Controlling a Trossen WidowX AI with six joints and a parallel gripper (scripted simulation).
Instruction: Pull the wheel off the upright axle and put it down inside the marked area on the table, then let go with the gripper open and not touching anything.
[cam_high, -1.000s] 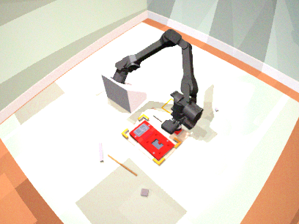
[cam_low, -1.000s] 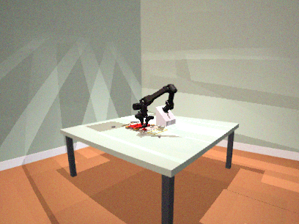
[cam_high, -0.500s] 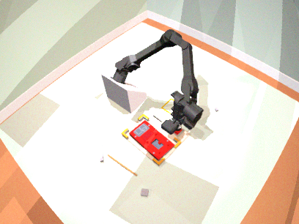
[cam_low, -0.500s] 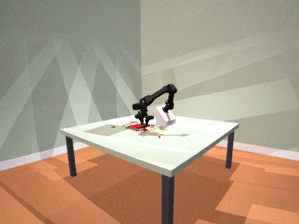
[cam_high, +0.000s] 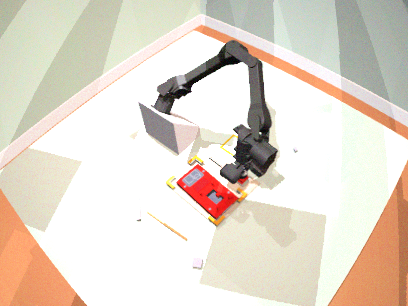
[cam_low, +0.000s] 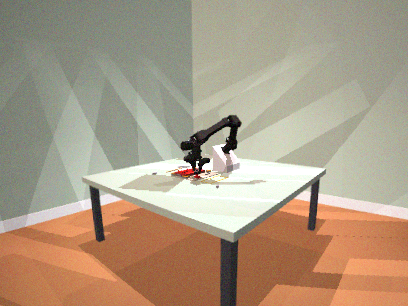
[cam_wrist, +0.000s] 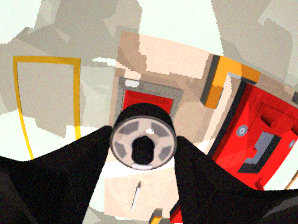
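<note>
Right now the wheel is right at my gripper tip. Also, from my gripper tip: small white block (32 cm to the right, 13 cm ahead, 4 cm below); thin wooden stick (31 cm to the right, 4 cm below, 4 cm behind); upright axle (1 cm below).
</note>
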